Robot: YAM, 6 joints.
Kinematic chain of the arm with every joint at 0, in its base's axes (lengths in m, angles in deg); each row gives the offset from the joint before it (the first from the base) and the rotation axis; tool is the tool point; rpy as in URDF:
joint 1: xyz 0 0 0.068 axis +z
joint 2: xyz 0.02 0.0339 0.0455 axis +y
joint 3: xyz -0.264 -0.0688 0 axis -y
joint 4: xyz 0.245 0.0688 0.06 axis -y
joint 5: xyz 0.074 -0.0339 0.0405 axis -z
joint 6: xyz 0.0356 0 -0.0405 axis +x
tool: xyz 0 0 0 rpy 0 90 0
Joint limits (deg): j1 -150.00..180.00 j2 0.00..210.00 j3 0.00..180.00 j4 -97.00..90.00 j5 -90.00..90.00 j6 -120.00..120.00
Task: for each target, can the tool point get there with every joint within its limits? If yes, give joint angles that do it. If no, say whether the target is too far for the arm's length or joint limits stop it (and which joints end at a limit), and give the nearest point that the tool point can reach.
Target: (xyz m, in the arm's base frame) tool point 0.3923 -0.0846 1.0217
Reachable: no: too far | nearest point 0.2564 -0.0553 0.6905 | short by 0.359 m
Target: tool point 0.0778 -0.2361 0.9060
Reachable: no: too far | nearest point 0.0605 -0.1837 0.7148 | short by 0.199 m
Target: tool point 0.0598 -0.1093 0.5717
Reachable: yes | joints -75.88 56.47 85.06 20.09 -61.74 45.60
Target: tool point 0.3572 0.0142 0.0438
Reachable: yes | joints -3.05 126.25 49.77 34.19 -68.85 -15.75
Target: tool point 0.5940 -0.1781 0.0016
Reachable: yes | joints -15.82 193.62 161.47 48.16 15.32 -97.29
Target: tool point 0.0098 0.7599 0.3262
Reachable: no: too far | nearest point 0.0080 0.6214 0.2864 | short by 0.144 m
